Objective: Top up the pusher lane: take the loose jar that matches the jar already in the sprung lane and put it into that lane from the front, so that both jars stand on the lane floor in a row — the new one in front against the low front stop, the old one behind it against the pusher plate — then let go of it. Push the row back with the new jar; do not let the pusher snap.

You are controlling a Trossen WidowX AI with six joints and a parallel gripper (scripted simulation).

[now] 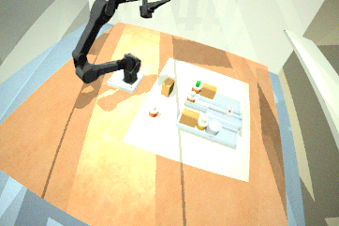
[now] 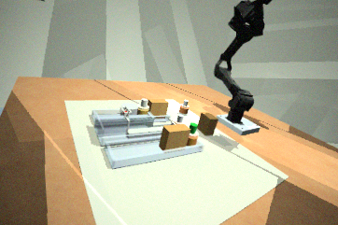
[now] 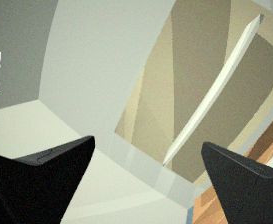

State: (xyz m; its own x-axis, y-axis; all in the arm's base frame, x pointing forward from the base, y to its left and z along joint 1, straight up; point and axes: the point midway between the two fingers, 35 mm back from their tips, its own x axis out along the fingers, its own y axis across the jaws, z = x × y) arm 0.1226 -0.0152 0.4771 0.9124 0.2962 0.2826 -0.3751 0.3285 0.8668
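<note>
The green-lidded jar is 170 mm ahead of my gripper tip, 130 mm to the left of it and 460 mm below it. The rest, counted from my gripper tip: grey lane unit: 320 mm ahead, 40 mm to the left, 490 mm below; pusher plate: 280 mm ahead, 30 mm to the left, 460 mm below.
</note>
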